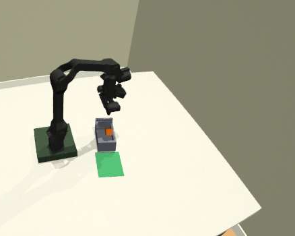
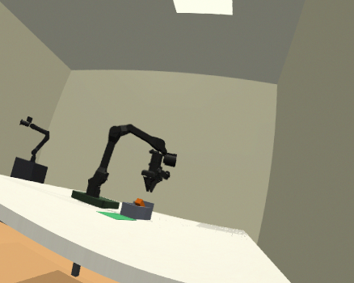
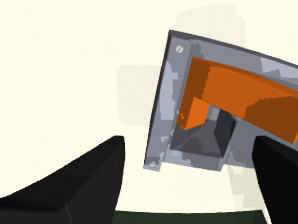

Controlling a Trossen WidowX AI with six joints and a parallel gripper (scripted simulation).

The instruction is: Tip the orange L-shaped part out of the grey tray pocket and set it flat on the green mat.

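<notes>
Right now the orange L-shaped part is 20 mm behind my gripper tip, 30 mm to the right of it and 100 mm below it. Round my gripper tip: green mat: 90 mm behind, 200 mm to the right, 160 mm below.
</notes>
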